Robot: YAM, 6 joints.
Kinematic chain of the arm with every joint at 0, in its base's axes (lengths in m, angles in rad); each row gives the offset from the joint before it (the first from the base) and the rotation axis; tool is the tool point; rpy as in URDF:
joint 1: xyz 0 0 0.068 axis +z
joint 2: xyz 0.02 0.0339 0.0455 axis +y
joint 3: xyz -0.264 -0.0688 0 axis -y
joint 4: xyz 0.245 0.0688 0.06 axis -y
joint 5: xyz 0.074 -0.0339 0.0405 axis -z
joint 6: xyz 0.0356 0 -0.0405 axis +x
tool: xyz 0 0 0 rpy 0 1.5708 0
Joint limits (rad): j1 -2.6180..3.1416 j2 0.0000..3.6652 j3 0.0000..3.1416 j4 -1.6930..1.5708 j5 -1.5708..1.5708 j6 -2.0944..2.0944
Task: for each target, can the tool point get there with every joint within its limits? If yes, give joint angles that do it. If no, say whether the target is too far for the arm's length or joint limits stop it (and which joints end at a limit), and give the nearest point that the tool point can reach.
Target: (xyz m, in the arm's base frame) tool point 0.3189 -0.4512 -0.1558
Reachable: yes | joints -0.9156 3.3059 2.3302 0.3841 0.6681 1.5517
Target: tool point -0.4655 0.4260 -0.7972
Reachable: no: too far | nearest point -0.3011 0.2755 -0.3433 | short by 0.506 m
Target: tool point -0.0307 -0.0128 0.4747
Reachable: yes | joints -2.0814 0.5205 0.8144 1.1005 0.6141 1.3251
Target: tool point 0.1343 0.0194 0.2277
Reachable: yes | joints -0.0303 0.4501 0.2693 0.0247 -0.7189 -0.2188
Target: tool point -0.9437 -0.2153 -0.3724
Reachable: no: too far | nearest point -0.5708 -0.0153 -0.1763 | short by 0.466 m
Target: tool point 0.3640 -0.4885 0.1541
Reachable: yes | joints -0.9743 2.8004 2.5403 -0.1933 -0.8482 1.0697
